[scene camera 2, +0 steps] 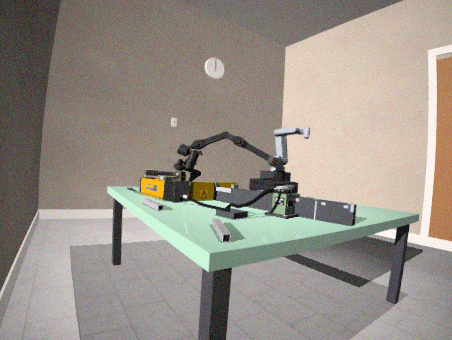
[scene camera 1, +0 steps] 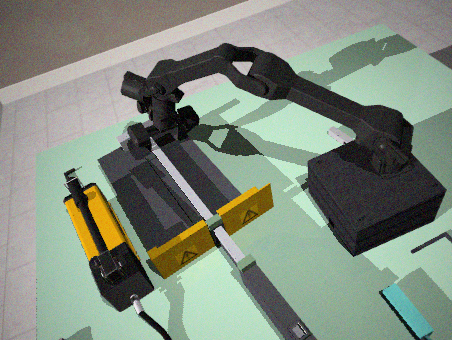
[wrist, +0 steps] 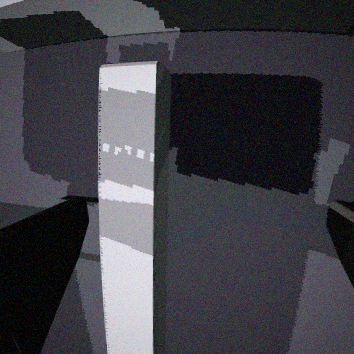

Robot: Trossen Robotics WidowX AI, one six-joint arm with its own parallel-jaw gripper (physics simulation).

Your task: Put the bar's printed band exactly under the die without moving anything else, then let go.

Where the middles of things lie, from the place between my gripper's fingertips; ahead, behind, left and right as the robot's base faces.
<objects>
I see my gripper 20 cm short of the yellow and black hand pump (scene camera 1: 118,272), 24 cm to the right of it and 1 cm below it.
</objects>
